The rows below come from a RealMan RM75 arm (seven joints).
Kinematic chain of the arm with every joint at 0, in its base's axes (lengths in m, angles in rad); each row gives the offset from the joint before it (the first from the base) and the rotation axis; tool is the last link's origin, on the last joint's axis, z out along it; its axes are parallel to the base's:
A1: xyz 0 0 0.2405 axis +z
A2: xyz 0 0 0 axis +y
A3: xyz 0 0 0.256 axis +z
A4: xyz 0 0 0 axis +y
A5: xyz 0 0 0.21 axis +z
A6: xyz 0 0 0 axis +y
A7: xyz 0 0 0.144 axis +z
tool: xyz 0 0 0
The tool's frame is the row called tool.
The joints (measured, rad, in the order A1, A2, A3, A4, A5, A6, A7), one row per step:
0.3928, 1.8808, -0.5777, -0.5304, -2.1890, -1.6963, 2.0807
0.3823, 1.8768, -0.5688, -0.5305, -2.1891, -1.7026, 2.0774
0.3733, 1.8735, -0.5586, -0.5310, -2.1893, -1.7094, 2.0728
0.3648, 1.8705, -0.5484, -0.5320, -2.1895, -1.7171, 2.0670
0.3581, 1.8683, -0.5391, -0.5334, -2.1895, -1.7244, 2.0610
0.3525, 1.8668, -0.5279, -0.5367, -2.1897, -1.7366, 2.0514
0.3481, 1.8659, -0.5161, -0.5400, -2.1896, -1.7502, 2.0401
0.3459, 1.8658, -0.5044, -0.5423, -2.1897, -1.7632, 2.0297
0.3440, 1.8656, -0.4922, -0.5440, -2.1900, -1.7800, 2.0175
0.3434, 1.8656, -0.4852, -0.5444, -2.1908, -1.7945, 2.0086
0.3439, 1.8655, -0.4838, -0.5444, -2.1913, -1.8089, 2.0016
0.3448, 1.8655, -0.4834, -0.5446, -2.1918, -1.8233, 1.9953
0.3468, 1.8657, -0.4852, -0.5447, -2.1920, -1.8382, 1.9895
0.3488, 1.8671, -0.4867, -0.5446, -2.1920, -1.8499, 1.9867
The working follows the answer.
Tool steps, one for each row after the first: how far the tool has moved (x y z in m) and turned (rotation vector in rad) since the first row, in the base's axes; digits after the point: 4 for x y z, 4 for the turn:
0.0029, -0.0036, 0.0026, 0.0062, 0.0027, -0.0077
0.0052, -0.0067, 0.0052, 0.0136, 0.0060, -0.0126
0.0073, -0.0097, 0.0077, 0.0208, 0.0093, -0.0153
0.0087, -0.0120, 0.0099, 0.0276, 0.0125, -0.0155
0.0092, -0.0142, 0.0122, 0.0346, 0.0176, -0.0091
0.0091, -0.0161, 0.0144, 0.0419, 0.0240, 0.0007
0.0084, -0.0174, 0.0161, 0.0485, 0.0315, 0.0110
0.0073, -0.0189, 0.0177, 0.0537, 0.0415, 0.0245
0.0060, -0.0202, 0.0185, 0.0537, 0.0502, 0.0362
0.0044, -0.0213, 0.0187, 0.0483, 0.0582, 0.0486
0.0026, -0.0224, 0.0188, 0.0420, 0.0662, 0.0612
0.0005, -0.0232, 0.0186, 0.0333, 0.0746, 0.0751
-0.0015, -0.0237, 0.0180, 0.0256, 0.0831, 0.0849

Tool pose at each row, in the base's axes (x y z in m, rotation vector in rad; rounded; the steps above come from the unrounded poses):
0.3532, 0.2671, 0.0591, -2.3368, 1.8730, 0.5853
0.3561, 0.2635, 0.0617, -2.3251, 1.8777, 0.5929
0.3585, 0.2604, 0.0643, -2.3157, 1.8789, 0.6024
0.3605, 0.2574, 0.0668, -2.3089, 1.8777, 0.6121
0.3619, 0.2551, 0.0689, -2.3048, 1.8743, 0.6215
0.3624, 0.2529, 0.0713, -2.3080, 1.8644, 0.6342
0.3623, 0.2510, 0.0735, -2.3146, 1.8514, 0.6491
0.3616, 0.2498, 0.0751, -2.3224, 1.8385, 0.6649
0.3605, 0.2482, 0.0768, -2.3347, 1.8242, 0.6830
0.3592, 0.2469, 0.0776, -2.3480, 1.8151, 0.6955
0.3576, 0.2458, 0.0778, -2.3654, 1.8087, 0.7031
0.3559, 0.2447, 0.0779, -2.3837, 1.8028, 0.7098
0.3537, 0.2440, 0.0777, -2.4050, 1.7969, 0.7154
0.3517, 0.2434, 0.0770, -2.4213, 1.7949, 0.7216

